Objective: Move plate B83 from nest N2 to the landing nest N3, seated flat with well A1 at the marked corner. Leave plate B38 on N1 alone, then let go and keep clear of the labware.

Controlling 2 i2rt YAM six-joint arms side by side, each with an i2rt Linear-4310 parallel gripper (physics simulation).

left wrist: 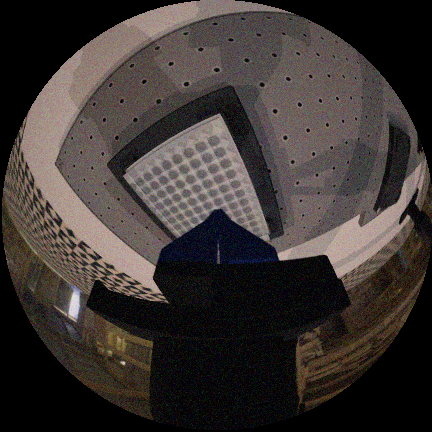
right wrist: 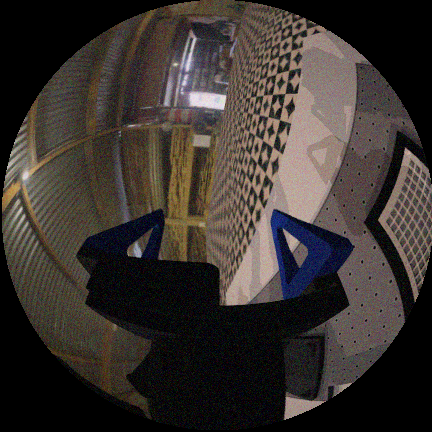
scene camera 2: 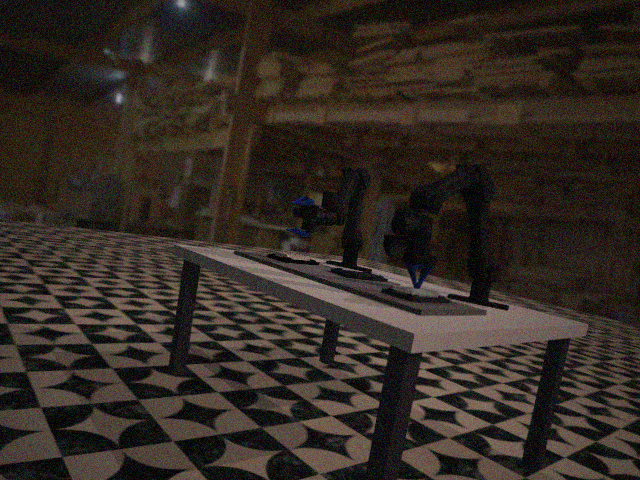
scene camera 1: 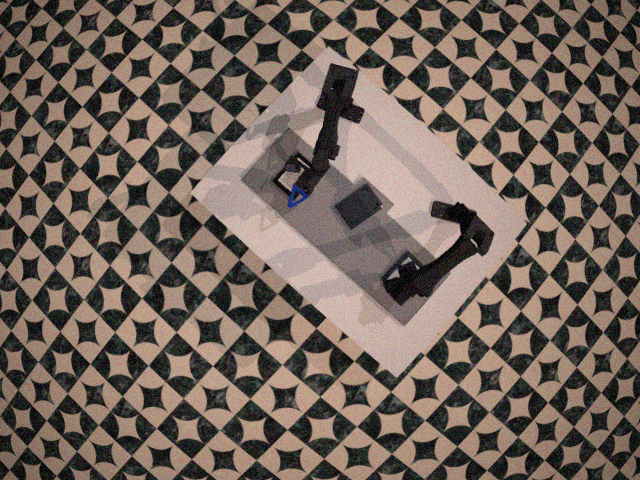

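Note:
A pale well plate (scene camera 2: 430,292) (left wrist: 190,165) lies in a dark nest (left wrist: 252,150) at the right in scene camera 1. My left gripper (scene camera 2: 417,285) (left wrist: 217,215) is shut with no plate between its fingers; its tips are over the plate, and I cannot tell whether they touch it. A second plate (scene camera 1: 288,178) (right wrist: 415,210) lies in a nest (right wrist: 390,175) at the left in scene camera 1. My right gripper (scene camera 2: 299,217) (right wrist: 217,214) is open and empty, raised above the board. The middle nest (scene camera 1: 359,205) (left wrist: 392,165) holds no plate. Labels and corner marks are unreadable.
All three nests stand in a row on a grey perforated board (scene camera 1: 315,222) (left wrist: 320,120) on the pale table (scene camera 1: 398,346) (scene camera 2: 501,330). The left arm (scene camera 1: 449,258) covers part of its plate in scene camera 1. The right arm (scene camera 1: 328,129) reaches beside the second plate.

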